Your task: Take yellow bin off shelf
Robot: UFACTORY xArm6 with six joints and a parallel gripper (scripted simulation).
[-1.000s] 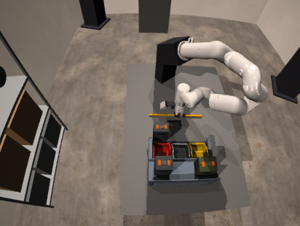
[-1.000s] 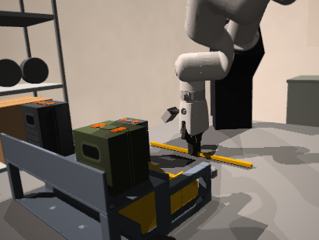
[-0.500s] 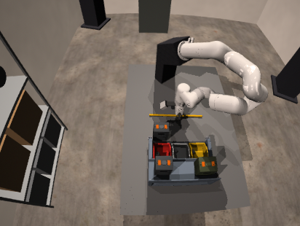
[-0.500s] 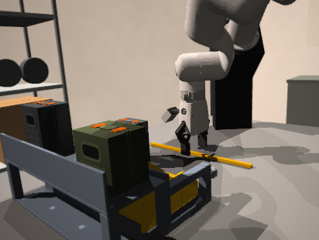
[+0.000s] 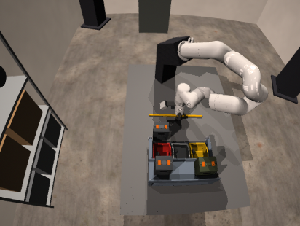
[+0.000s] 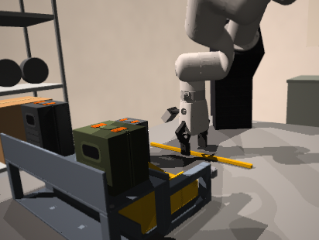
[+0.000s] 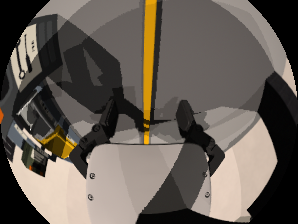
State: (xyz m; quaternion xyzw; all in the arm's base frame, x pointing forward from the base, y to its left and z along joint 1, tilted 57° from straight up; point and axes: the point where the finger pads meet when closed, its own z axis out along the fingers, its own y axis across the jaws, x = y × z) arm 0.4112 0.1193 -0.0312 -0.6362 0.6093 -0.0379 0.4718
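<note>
The yellow bar lies 2 cm below my hand. From my hand the other things lie so: grey bin 29 cm ahead, 10 cm to the left, 2 cm above; then red bin 33 cm ahead, 2 cm above, 1 cm to the right; then yellow open bin 25 cm ahead, 21 cm to the left, 2 cm above.
</note>
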